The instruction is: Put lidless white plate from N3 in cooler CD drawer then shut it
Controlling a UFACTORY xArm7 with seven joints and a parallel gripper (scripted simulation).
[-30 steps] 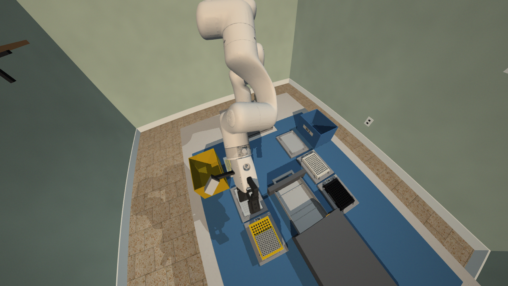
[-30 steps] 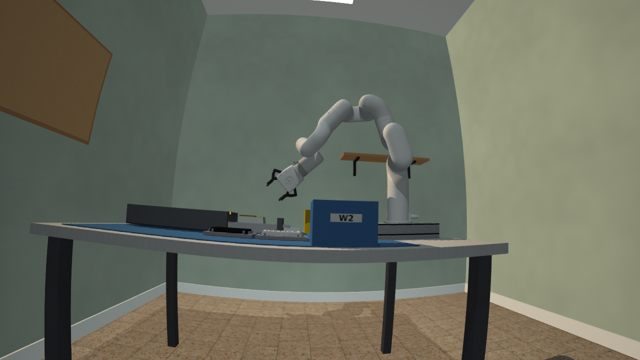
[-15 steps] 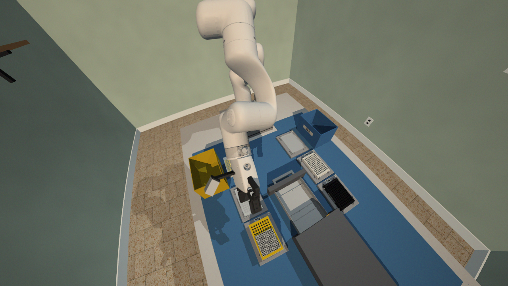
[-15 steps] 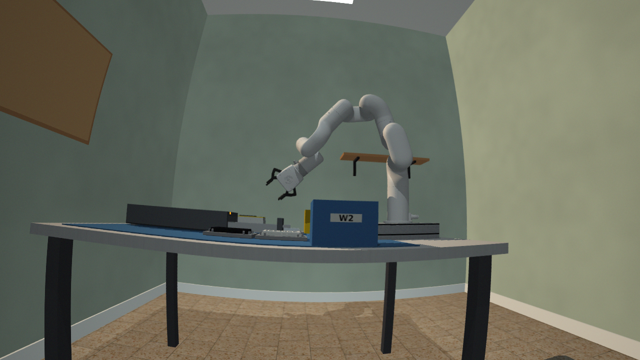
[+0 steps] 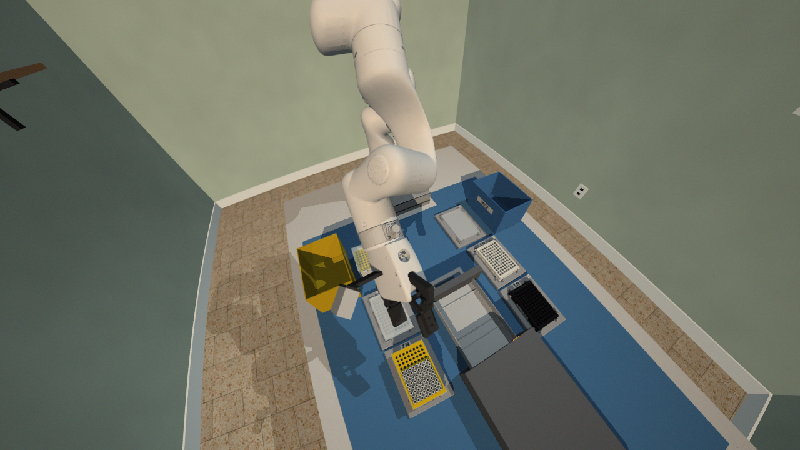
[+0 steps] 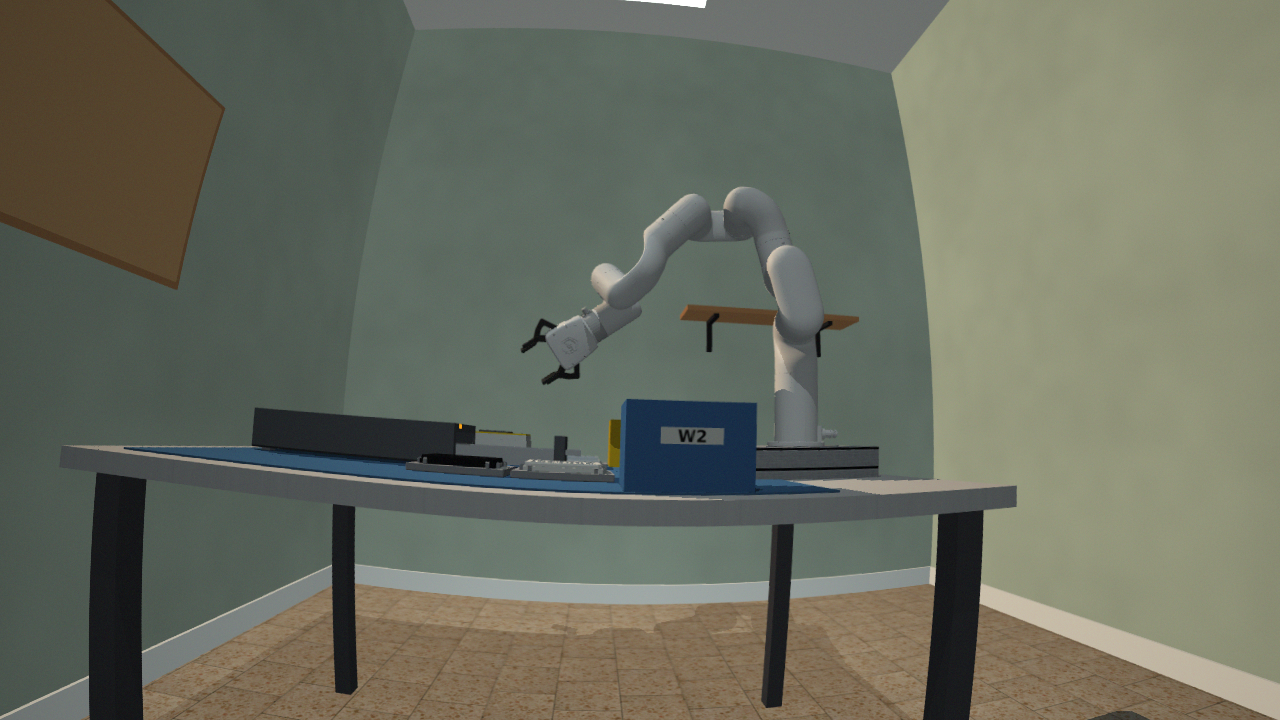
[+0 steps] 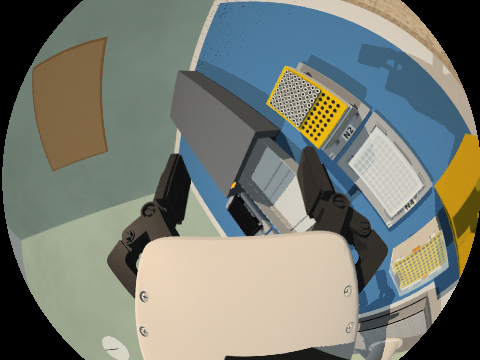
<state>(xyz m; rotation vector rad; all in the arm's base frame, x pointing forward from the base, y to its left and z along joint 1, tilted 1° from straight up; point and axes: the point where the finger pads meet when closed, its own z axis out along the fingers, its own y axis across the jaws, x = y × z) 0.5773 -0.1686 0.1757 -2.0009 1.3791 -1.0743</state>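
Right now my hand is 10 cm past the grey nest N3, 35 cm to the right of it and 23 cm above it. Round my hand: lidded white plate: 10 cm behind, 3 cm to the right, 22 cm below; then cooler drawer: 4 cm ahead, 17 cm to the left, 21 cm below; then yellow tube rack: 7 cm ahead, 3 cm to the right, 18 cm below.
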